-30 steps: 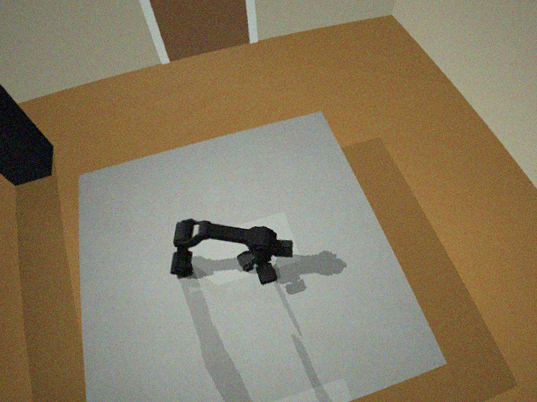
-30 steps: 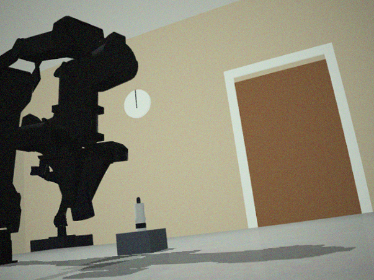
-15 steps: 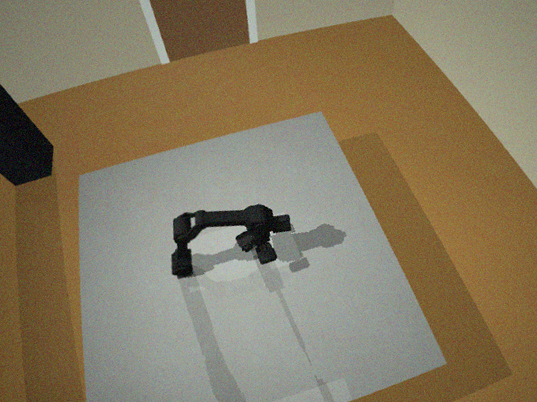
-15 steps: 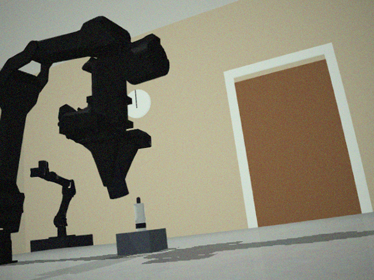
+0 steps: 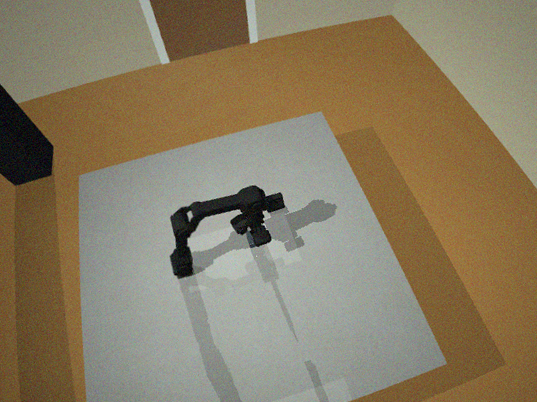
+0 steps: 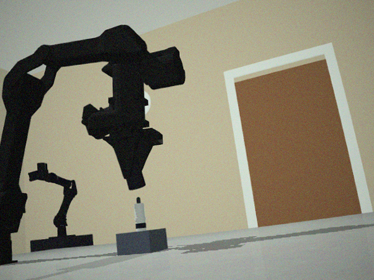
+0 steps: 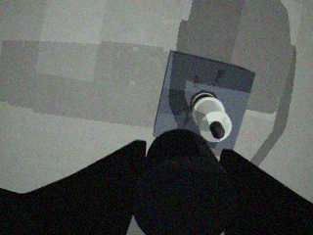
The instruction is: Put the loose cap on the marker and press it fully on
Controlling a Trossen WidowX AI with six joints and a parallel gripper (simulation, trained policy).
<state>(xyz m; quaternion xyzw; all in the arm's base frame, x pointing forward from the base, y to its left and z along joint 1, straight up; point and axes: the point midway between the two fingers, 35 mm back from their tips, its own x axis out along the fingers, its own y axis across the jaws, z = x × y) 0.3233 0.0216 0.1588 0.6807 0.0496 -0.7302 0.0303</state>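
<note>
The white marker lies 50 mm below my gripper tip and 20 mm to the left of it. The rest, counted from my gripper tip: dark cap: 10 mm ahead, 10 mm above; then grey holder block: 110 mm below, 20 mm to the left.
</note>
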